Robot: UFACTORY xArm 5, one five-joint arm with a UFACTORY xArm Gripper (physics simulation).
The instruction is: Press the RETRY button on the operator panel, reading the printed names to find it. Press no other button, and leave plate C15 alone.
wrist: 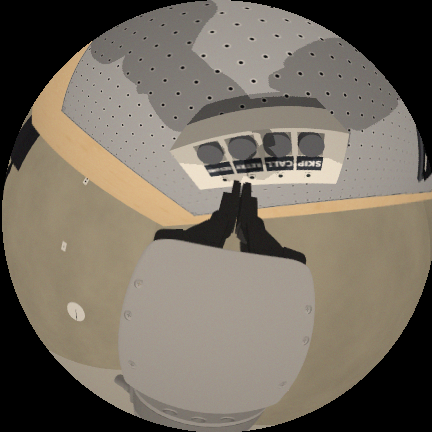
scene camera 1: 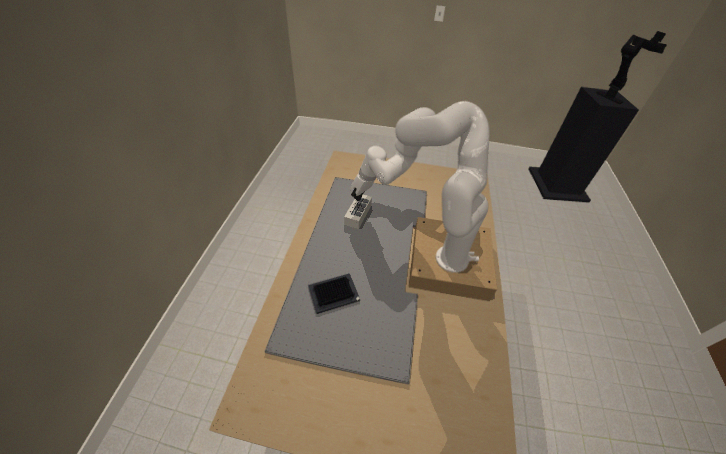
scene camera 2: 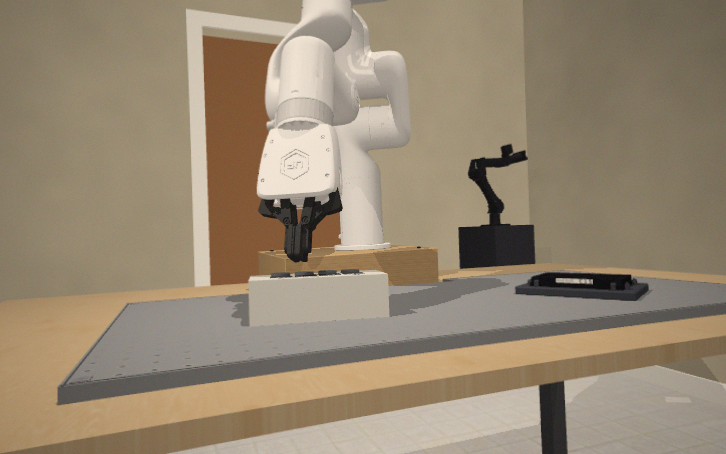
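Where they show: gripper, fingertip midpoint: (wrist: 239,193) (scene camera 1: 356,198) (scene camera 2: 297,259); arm's base, origin of the base link: (scene camera 1: 451,259) (scene camera 2: 362,248).
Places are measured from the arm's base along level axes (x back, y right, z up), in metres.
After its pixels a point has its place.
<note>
The operator panel (scene camera 1: 353,221) @(x -0.394, y 0.195, z -0.030 m) (scene camera 2: 318,302) @(x -0.409, y 0.288, z -0.045 m) (wrist: 260,120) @(x -0.347, y 0.260, z -0.032 m) is a pale box with a row of dark round buttons on top. In the wrist view the printed names appear upside down. The RETRY button (wrist: 242,147) @(x -0.355, y 0.282, z -0.012 m) (scene camera 2: 305,274) @(x -0.368, y 0.287, z -0.015 m) is second from the left, beside the CALL button (wrist: 275,145) @(x -0.364, y 0.256, z -0.012 m) and then the SKIP button (wrist: 311,144) @(x -0.373, y 0.226, z -0.012 m). The name at the leftmost button (wrist: 210,152) @(x -0.346, y 0.309, z -0.012 m) is too small to read. My gripper (scene camera 1: 357,197) @(x -0.389, y 0.305, z 0.006 m) (scene camera 2: 298,260) @(x -0.389, y 0.305, z 0.006 m) (wrist: 239,193) @(x -0.389, y 0.305, z 0.006 m) is shut and empty, its tips a little above the panel, near the RETRY label in the wrist view. Plate C15 (scene camera 1: 334,290) @(x -0.438, y -0.142, z -0.045 m) (scene camera 2: 588,280) @(x -0.477, y -0.112, z -0.045 m) is black and lies apart.
Plate C15 rests in a dark holder (scene camera 1: 320,306) (scene camera 2: 535,292). The panel and holder stand on a grey perforated board (scene camera 1: 364,347) @(x -0.317, y -0.337, z -0.068 m) (scene camera 2: 176,347) @(x -0.440, y 0.450, z -0.068 m) on the wooden table (scene camera 1: 321,406) @(x -0.436, y -0.524, z -0.081 m) (scene camera 2: 321,398) @(x -0.614, y 0.376, z -0.082 m). The arm's wooden base block (scene camera 1: 455,286) @(x 0.004, y -0.108, z -0.021 m) stands beside the board. A black pedestal (scene camera 1: 583,144) with a small arm stands beyond the table.
</note>
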